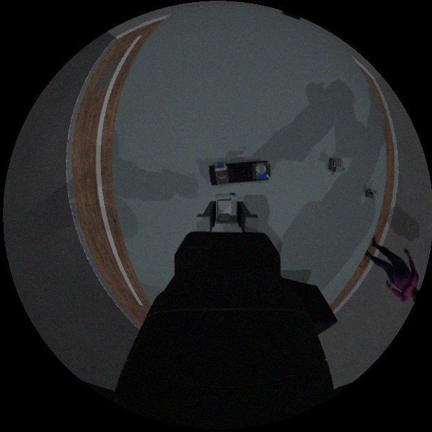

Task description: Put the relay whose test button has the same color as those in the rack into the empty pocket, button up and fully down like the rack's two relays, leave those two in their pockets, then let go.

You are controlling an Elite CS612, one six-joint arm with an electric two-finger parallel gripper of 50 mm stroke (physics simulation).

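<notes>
My gripper (pixel 226 208) is shut on a relay (pixel 224 209) with a pale face; its blue test button (pixel 233 194) shows at the far end, beyond the fingertips. The dark rack (pixel 240 181) lies a little beyond the gripper. One relay (pixel 221 174) with a blue button is in its left pocket, and another relay (pixel 260 169) with a blue button is in its right pocket. The middle pocket (pixel 240 172) between them is empty. The held relay is on the near side of the rack, apart from it. Its underside is hidden.
A relay (pixel 334 164) with a green button lies to the right of the rack. Another small relay (pixel 370 193) with an orange-looking spot lies farther right, near the wooden edge (pixel 388 165). A human figure (pixel 402 277) shows at the lower right. Dark arm shadows cross the scene.
</notes>
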